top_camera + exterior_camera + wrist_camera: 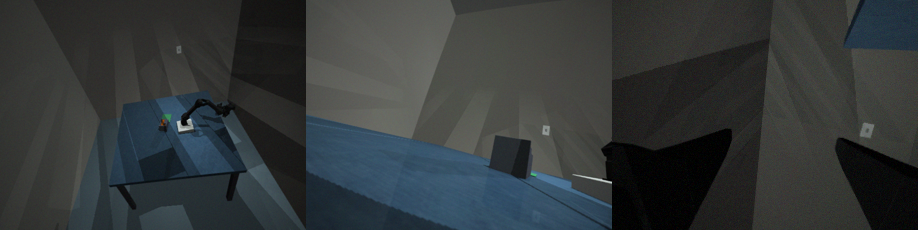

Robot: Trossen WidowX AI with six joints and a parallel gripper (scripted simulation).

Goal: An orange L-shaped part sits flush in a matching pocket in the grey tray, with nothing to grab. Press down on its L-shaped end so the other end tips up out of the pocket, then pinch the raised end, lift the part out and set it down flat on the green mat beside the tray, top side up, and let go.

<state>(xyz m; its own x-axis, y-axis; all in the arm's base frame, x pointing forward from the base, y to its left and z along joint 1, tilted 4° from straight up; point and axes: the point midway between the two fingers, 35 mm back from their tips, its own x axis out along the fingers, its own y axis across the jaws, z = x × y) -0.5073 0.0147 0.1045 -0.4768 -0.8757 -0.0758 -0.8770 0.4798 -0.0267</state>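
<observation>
Right now my gripper tip is 760 mm short of the orange L-shaped part, 130 mm above it and 50 mm to the left of it. The rest, counted from my gripper tip: green mat: 690 mm ahead, 200 mm to the right, 190 mm below.
</observation>
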